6 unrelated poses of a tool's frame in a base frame.
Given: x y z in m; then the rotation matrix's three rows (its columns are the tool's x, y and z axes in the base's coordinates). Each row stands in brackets.
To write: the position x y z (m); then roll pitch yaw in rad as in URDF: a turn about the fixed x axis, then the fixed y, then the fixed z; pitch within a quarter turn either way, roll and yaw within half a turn. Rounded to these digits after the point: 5 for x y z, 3 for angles. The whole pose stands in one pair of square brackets.
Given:
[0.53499 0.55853 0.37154], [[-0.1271 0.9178 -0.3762], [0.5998 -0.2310 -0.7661], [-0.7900 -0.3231 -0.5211]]
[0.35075 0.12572 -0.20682], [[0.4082 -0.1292 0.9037], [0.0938 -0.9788 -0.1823], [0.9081 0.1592 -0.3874]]
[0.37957 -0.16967 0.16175], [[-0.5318 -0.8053 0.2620], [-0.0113 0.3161 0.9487], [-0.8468 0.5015 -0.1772]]
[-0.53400 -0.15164 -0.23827], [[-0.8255 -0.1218 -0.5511], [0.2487 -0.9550 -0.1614], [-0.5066 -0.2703 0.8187]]
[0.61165 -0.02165 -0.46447], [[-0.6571 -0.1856 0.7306], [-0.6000 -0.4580 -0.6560], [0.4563 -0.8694 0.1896]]
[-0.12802 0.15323 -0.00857], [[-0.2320 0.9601 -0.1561], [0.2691 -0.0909 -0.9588], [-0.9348 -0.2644 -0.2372]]
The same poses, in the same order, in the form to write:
[0.53499 0.55853 0.37154 -2.587 0.911 1.780]
[0.35075 0.12572 -0.20682 2.752 -1.139 0.226]
[0.37957 -0.16967 0.16175 1.910 1.010 -3.120]
[-0.53400 -0.15164 -0.23827 -0.319 0.531 2.849]
[0.61165 -0.02165 -0.46447 -1.356 -0.474 -2.402]
[-0.12802 0.15323 -0.00857 -2.302 1.208 2.282]

